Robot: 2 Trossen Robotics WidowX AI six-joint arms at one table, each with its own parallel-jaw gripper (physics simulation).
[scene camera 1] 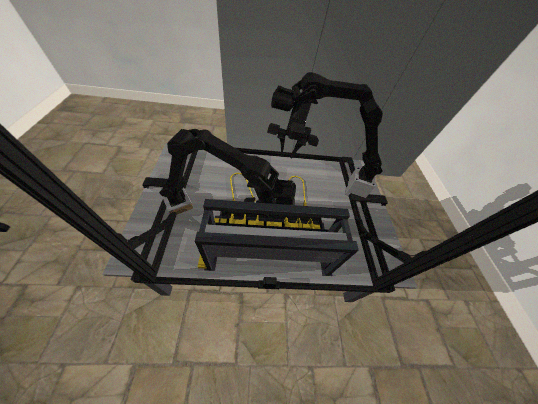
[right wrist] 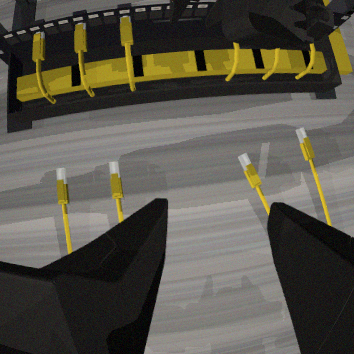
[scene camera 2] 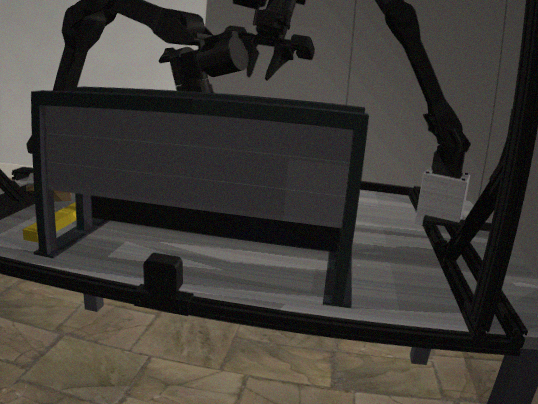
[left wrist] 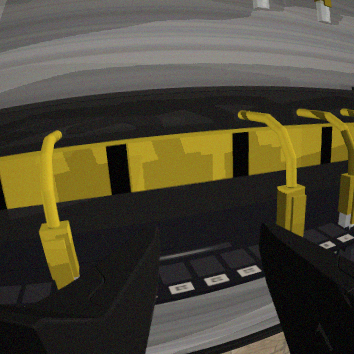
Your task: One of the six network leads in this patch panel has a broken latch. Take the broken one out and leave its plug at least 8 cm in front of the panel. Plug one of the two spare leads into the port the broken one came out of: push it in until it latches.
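Pixels of known places: left gripper, fingertip midpoint: [scene camera 1: 272,215] [right wrist: 189,22] [left wrist: 209,236]; right gripper, fingertip midpoint: [scene camera 1: 286,156] [right wrist: 219,212] [scene camera 2: 257,78]; left arm's base, origin of the base link: [scene camera 1: 176,198]; right arm's base, origin of the base link: [scene camera 1: 365,176] [scene camera 2: 447,173].
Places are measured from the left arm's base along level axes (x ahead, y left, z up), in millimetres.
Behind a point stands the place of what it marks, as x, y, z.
Observation:
The patch panel [scene camera 1: 275,245] @(192, -473, 217) [scene camera 2: 200,160] @(232, -482, 135) stands on the table. In the right wrist view, three yellow plugs [right wrist: 38,46] @(434, -422, 50) [right wrist: 80,37] @(391, -395, 50) [right wrist: 126,31] @(347, -365, 50) sit in its left part; three cables [right wrist: 235,60] @(266, -265, 34) [right wrist: 275,65] @(222, -232, 27) [right wrist: 311,62] @(176, -206, 33) show at its right, their plugs behind the left gripper. My left gripper [left wrist: 209,236] @(300, -318, 82) is open and empty at the ports, one finger partly covering a plug [left wrist: 291,207] @(345, -362, 49), another plug [left wrist: 59,255] @(244, -299, 51) left of it. My right gripper [scene camera 1: 288,151] @(421, -192, 242) [scene camera 2: 258,77] @(421, -192, 242) [right wrist: 219,212] @(421, -192, 242) is open and empty, high above the spare leads' loose plugs [right wrist: 61,187] @(526, -289, -31) [right wrist: 116,182] @(465, -247, -31) [right wrist: 250,170] @(320, -147, -31) [right wrist: 305,145] @(229, -119, -32). No broken latch is discernible.
A yellow strip with black gaps [left wrist: 175,162] @(314, -319, -3) [right wrist: 170,64] @(318, -318, -4) runs along the panel's front, below the cables. A yellow block [scene camera 1: 201,261] @(-9, -322, -3) [scene camera 2: 55,222] @(26, -302, -5) [right wrist: 340,52] @(81, -189, -4) lies by the panel's end. Black frame rails [scene camera 1: 240,283] @(85, -455, -50) [scene camera 2: 300,320] @(332, -624, -50) border the table. The left arm reaches over the panel.

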